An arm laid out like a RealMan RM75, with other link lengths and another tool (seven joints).
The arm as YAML. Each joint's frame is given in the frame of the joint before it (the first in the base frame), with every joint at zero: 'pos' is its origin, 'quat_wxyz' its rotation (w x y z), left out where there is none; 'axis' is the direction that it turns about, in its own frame. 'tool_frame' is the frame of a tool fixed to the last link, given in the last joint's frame.
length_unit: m
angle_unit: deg
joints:
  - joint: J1
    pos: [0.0, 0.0, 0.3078]
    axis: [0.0, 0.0, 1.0]
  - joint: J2
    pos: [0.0, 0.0, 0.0]
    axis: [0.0, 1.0, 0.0]
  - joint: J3
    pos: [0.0, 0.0, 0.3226]
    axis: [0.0, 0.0, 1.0]
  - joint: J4
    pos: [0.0, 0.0, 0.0]
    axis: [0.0, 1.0, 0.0]
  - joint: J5
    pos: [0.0, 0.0, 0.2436]
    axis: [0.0, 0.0, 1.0]
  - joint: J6
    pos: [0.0, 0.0, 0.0]
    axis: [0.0, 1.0, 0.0]
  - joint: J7
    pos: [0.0, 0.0, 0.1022]
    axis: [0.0, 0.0, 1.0]
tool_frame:
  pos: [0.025, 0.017, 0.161]
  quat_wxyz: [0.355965, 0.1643, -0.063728, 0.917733]
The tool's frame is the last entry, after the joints.
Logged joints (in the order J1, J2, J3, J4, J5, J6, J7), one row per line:
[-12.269 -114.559 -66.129 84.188 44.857 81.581 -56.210]
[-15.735 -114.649 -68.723 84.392 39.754 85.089 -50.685]
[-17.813 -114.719 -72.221 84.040 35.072 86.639 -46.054]
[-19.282 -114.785 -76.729 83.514 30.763 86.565 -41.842]
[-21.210 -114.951 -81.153 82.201 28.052 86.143 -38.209]
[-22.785 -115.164 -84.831 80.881 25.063 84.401 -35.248]
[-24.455 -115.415 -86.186 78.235 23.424 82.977 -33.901]
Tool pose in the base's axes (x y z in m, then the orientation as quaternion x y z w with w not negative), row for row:
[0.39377 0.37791 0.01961 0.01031 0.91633 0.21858 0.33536]
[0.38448 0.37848 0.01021 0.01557 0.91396 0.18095 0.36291]
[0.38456 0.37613 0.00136 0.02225 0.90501 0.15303 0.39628]
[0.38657 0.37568 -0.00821 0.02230 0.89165 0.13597 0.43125]
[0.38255 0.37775 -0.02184 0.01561 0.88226 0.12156 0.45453]
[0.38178 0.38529 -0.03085 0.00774 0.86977 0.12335 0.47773]
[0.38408 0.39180 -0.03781 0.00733 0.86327 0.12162 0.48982]
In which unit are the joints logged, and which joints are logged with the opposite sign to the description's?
The joints are logged in degrees. Opposite sign: J1, J2, J4.
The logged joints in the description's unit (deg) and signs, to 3 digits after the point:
[12.269 114.559 -66.129 -84.188 44.857 81.581 -56.210]
[15.735 114.649 -68.723 -84.392 39.754 85.089 -50.685]
[17.813 114.719 -72.221 -84.040 35.072 86.639 -46.054]
[19.282 114.785 -76.729 -83.514 30.763 86.565 -41.842]
[21.210 114.951 -81.153 -82.201 28.052 86.143 -38.209]
[22.785 115.164 -84.831 -80.881 25.063 84.401 -35.248]
[24.455 115.415 -86.186 -78.235 23.424 82.977 -33.901]

